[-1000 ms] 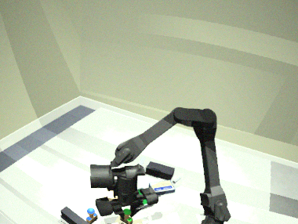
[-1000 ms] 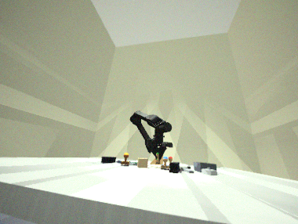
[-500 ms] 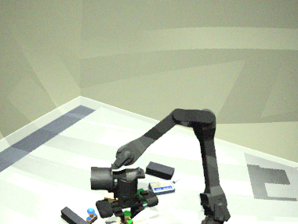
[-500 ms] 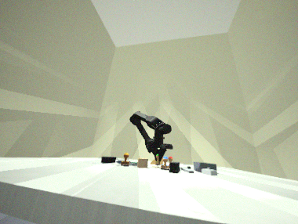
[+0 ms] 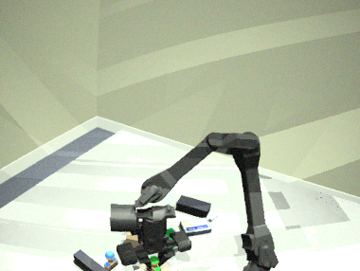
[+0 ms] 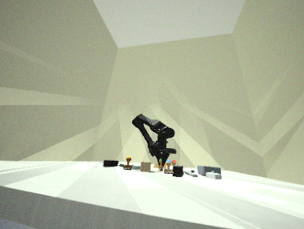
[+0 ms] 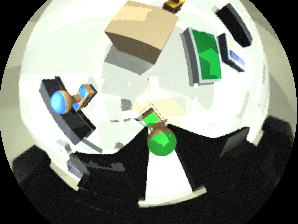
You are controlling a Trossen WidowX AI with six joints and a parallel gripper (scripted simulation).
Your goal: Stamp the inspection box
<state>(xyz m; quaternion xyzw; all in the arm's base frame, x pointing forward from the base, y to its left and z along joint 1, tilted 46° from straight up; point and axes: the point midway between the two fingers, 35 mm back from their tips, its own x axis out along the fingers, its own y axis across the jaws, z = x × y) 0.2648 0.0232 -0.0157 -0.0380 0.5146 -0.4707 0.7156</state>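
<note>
The green-knob stamp is right at my gripper tip. Also, from my gripper tip: green ink pad (20 mm ahead, 140 mm to the right, 20 mm below); tan box (100 mm ahead, 70 mm to the right); blue-knobbed stamp (110 mm ahead, 50 mm to the left, 10 mm below).
</note>
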